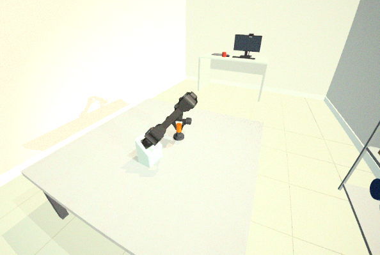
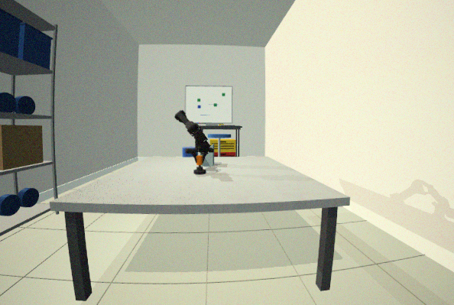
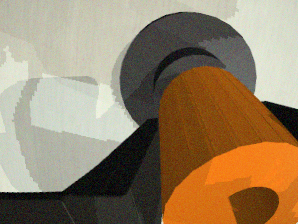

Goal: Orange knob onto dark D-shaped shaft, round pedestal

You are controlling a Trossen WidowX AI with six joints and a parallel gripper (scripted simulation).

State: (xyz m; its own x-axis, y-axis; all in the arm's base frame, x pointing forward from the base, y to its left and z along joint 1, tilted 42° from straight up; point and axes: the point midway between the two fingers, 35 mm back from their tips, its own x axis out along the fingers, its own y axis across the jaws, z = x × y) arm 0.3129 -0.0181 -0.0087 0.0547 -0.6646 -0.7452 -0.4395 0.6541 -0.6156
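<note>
Right now my gripper tip is 20 mm below the orange knob. The rest, counted from my gripper tip: pedestal (40 mm below).
</note>
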